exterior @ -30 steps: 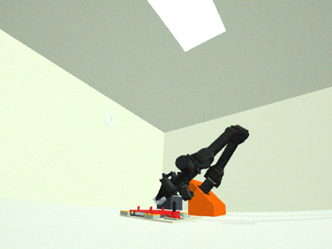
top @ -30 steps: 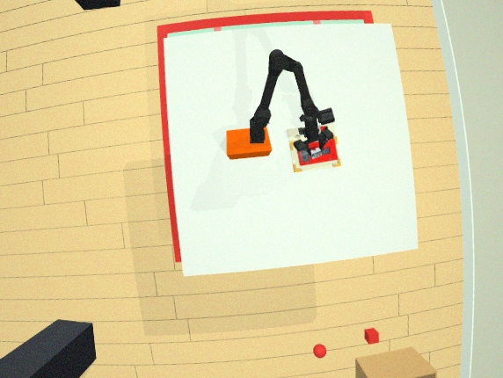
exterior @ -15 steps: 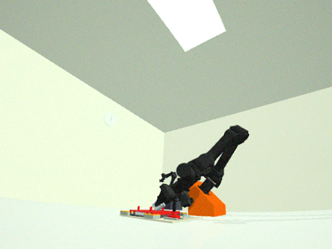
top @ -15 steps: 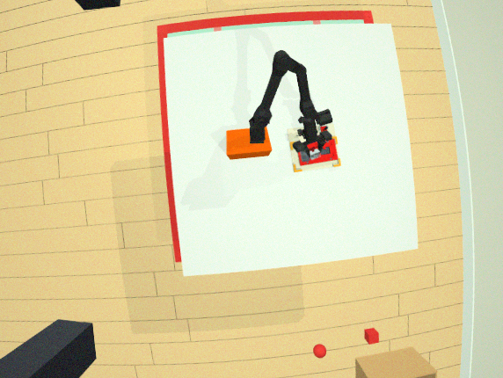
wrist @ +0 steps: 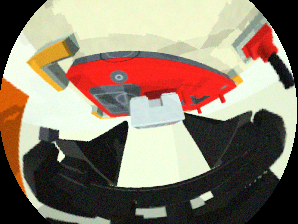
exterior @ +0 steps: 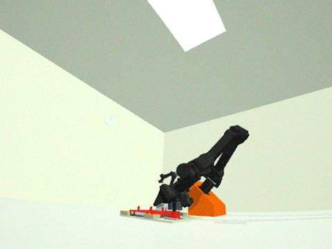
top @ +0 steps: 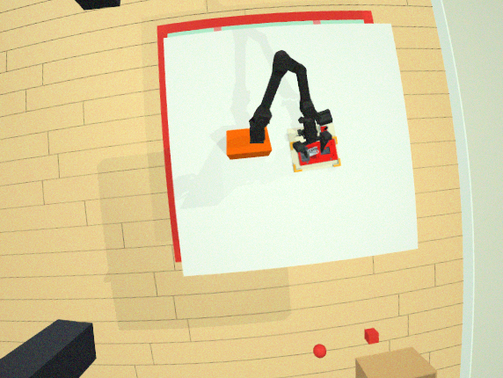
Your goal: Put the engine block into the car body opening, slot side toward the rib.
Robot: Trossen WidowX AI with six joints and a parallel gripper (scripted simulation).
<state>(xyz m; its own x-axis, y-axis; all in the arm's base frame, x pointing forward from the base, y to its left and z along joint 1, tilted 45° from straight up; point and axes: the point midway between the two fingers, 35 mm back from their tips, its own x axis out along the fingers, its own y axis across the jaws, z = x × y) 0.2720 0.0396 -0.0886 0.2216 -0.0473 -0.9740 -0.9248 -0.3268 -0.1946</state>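
The engine block is 10 mm behind my gripper tip, 20 mm to the left of it and 10 mm below it.
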